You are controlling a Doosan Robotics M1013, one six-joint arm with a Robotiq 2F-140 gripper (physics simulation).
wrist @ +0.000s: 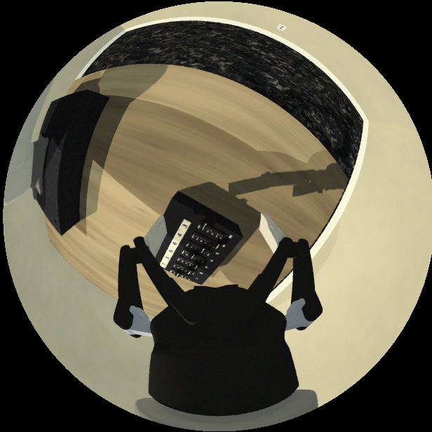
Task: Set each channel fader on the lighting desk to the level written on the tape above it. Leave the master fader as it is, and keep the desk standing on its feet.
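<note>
The black lighting desk (174, 209) lies between the spread fingers in the wrist view, turned at a slant on the wooden table. A white tape (175, 243) runs along its left side; its numbers from the top look like 3, 4, 6, 6, 3, and the lowest is hard to read. The fader rows (202, 254) lie right of the tape; exact knob levels are too small to read. The topmost row, perhaps the master fader (214, 231), sits past the tape's upper end. My gripper (212, 223) is open and empty, one fingertip on each side of the desk; contact cannot be told.
A large black box-like object (72, 167) stands at the left on the wooden table (150, 125). A dark speckled surface (225, 47) with a pale rim (366, 130) lies beyond the table's upper and right edges. The arm's shadow falls right of the desk.
</note>
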